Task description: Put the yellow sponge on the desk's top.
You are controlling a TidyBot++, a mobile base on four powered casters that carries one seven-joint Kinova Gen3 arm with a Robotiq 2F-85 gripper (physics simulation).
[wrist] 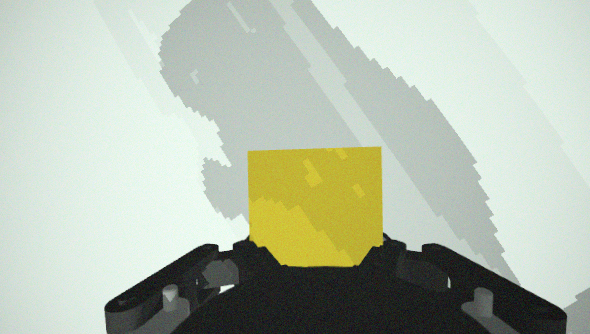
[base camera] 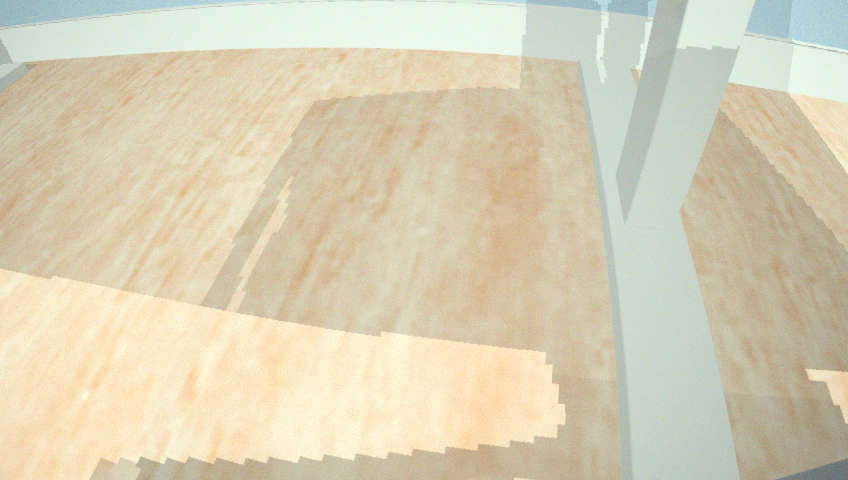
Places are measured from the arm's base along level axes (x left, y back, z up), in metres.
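Pixels of known places: gripper, fingertip midpoint: (wrist: 316, 238).
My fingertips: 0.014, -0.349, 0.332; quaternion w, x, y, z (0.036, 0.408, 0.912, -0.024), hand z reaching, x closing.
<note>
Behind a point stands the place of what it marks, as x, y, z.
The yellow sponge (wrist: 316, 205) @(-0.012, -0.367, 0.375) is between the two black fingers of my gripper (wrist: 316, 238) @(0.014, -0.349, 0.332) in the wrist view. The gripper is shut on it, and the fingers stand wide apart on its left and right sides. Behind the sponge a pale white surface of the desk's top (wrist: 90, 175) @(0.122, -0.542, 0.323) fills the wrist view, with grey shadows across it. How far the sponge is above that surface cannot be told. In the base camera view a pale grey-white desk leg (base camera: 684, 118) @(-0.233, -0.419, -0.246) rises from a flat foot bar; the desk's top, the gripper and the sponge do not show there.
The foot bar (base camera: 672, 333) runs along the wooden floor (base camera: 386, 208) @(0.018, -0.505, -0.397) at the right of the base camera view, close to the base. A white baseboard (base camera: 267, 26) @(0.220, -0.988, -0.354) and a blue wall are at the back. A grey edge shows at the far left.
</note>
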